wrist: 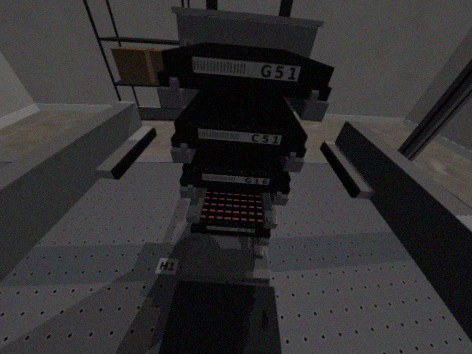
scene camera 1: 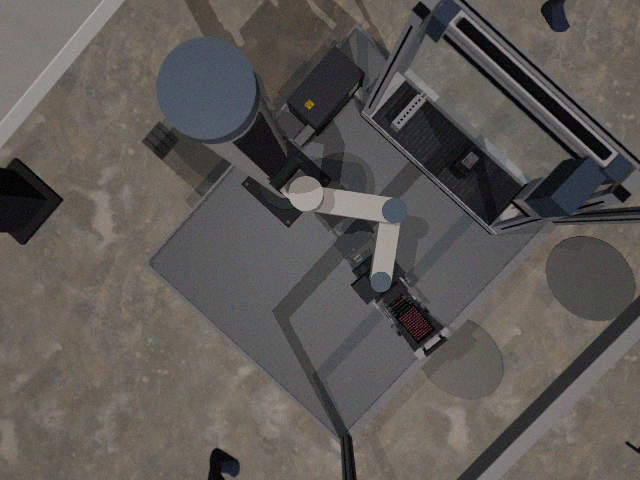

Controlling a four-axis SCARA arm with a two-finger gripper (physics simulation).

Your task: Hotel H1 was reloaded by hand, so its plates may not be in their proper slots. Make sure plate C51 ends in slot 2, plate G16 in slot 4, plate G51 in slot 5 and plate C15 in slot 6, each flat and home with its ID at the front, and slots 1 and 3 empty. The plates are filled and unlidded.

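Places are measured from the arm's base along level axes (x right, y ahead, z up), in metres.
Pixels of known places: gripper, between the fingertips: [wrist: 240, 126] [scene camera 1: 403, 309].
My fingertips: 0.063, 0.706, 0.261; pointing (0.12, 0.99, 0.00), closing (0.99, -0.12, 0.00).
For each thing: its middle in the pictures, then the offset to it from my fingertips, as dx, dy, dz. "spot": a spot on its surface instead. Level surfaces: height alone.
- C51, middle of its body: [wrist: 240, 107] +0.007, +0.054, -0.006
- G16, middle of its body: [wrist: 237, 142] +0.007, +0.054, -0.042
- lower plate, middle of its body: [wrist: 233, 188] +0.007, +0.054, -0.113
- H1 tag, middle of its body: [wrist: 167, 266] -0.098, +0.010, -0.248
- dark flat block, a spot on its surface: [wrist: 220, 317] spot: -0.012, -0.069, -0.188
- framed enclosure, a spot on its surface: [scene camera 1: 439, 155] spot: -0.598, -0.276, -0.198
- grey table, height of its surface: dz -0.248
- dark box, a spot on its surface: [scene camera 1: 328, 85] spot: -0.474, -0.820, -0.133
The gripper [scene camera 1: 398, 300] [wrist: 237, 160] is open and empty, in front of hotel H1, its fingers spread wider than the stack. In the wrist view, black plate G51 [wrist: 245, 68] is on top, C51 [wrist: 240, 136] directly below, then G16 [wrist: 236, 179]. After a gap with empty brackets [wrist: 193, 214] comes a lower plate [wrist: 232, 207] with pink-red wells; its ID is too dim to read, but it is presumably C15. Lower empty brackets [wrist: 259, 250] show beneath it. The plates look level, labels facing the camera. In the scene view, red wells [scene camera 1: 413, 320] show in the hotel.
The H1 tag [wrist: 167, 266] lies at the hotel's front left. A dark flat block [wrist: 220, 317] is in front of the hotel. A framed enclosure [scene camera 1: 439, 155] stands at the upper right of the grey table [scene camera 1: 222, 268], and a dark box [scene camera 1: 328, 85] stands near the arm's column.
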